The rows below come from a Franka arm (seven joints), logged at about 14 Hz.
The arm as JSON. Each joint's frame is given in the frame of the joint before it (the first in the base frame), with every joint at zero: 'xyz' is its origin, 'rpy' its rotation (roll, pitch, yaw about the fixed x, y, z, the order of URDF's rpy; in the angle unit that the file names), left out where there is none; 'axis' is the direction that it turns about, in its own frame. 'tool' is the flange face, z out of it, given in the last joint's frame.
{
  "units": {
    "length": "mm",
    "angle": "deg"
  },
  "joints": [
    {
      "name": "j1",
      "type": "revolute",
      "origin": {
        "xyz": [
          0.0,
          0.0,
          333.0
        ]
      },
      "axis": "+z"
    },
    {
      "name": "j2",
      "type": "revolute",
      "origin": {
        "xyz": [
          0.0,
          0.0,
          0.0
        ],
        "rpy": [
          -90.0,
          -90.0,
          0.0
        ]
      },
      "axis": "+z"
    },
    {
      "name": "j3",
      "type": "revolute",
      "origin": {
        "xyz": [
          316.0,
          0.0,
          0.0
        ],
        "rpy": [
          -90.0,
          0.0,
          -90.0
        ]
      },
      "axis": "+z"
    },
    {
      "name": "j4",
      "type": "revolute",
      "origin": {
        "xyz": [
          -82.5,
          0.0,
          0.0
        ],
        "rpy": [
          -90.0,
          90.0,
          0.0
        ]
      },
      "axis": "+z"
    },
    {
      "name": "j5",
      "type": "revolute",
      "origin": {
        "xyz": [
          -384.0,
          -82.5,
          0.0
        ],
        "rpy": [
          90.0,
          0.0,
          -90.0
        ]
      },
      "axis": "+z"
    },
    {
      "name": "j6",
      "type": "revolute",
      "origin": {
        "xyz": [
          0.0,
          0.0,
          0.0
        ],
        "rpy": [
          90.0,
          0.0,
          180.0
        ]
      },
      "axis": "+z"
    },
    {
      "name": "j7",
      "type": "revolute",
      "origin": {
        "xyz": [
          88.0,
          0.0,
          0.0
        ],
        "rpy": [
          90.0,
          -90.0,
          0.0
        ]
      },
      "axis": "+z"
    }
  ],
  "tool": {
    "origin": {
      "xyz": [
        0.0,
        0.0,
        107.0
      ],
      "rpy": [
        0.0,
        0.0,
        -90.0
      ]
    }
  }
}
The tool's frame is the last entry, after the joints.
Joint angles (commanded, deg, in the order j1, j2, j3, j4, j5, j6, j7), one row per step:
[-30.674, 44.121, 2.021, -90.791, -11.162, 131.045, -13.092]
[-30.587, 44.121, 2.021, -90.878, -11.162, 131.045, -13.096]
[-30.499, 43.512, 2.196, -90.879, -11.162, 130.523, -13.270]
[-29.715, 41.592, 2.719, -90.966, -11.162, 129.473, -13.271]
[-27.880, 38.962, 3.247, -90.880, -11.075, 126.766, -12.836]
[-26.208, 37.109, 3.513, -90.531, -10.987, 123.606, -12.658]
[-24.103, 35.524, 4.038, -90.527, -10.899, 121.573, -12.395]
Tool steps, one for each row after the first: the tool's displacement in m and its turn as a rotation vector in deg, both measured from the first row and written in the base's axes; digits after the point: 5 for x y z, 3 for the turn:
[0.00009, 0.00117, -0.00062, 0.043, 0.076, 0.093]
[0.00191, 0.00318, 0.00602, 0.044, -0.011, 0.421]
[0.01067, 0.01482, 0.02721, -0.207, -0.795, 1.477]
[0.02300, 0.03822, 0.05595, -0.301, -0.867, 2.920]
[0.03069, 0.05842, 0.07661, -0.120, 0.036, 4.199]
[0.04038, 0.08690, 0.09309, 0.077, 0.354, 6.183]

